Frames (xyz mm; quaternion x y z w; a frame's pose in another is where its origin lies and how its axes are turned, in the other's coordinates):
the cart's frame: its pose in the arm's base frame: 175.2 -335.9 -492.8 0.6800 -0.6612 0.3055 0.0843
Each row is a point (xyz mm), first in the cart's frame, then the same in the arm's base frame.
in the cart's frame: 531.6 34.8 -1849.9
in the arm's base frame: -452.7 169.0 1255.6
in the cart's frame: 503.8 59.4 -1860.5
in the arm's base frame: -477.6 195.3 1242.3
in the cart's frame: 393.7 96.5 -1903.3
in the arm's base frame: -519.2 306.7 1207.7
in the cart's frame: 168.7 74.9 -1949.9
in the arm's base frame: -499.1 524.0 1132.6
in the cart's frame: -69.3 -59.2 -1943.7
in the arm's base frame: -355.2 737.5 1041.1
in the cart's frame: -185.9 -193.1 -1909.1
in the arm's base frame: -210.2 833.3 990.7
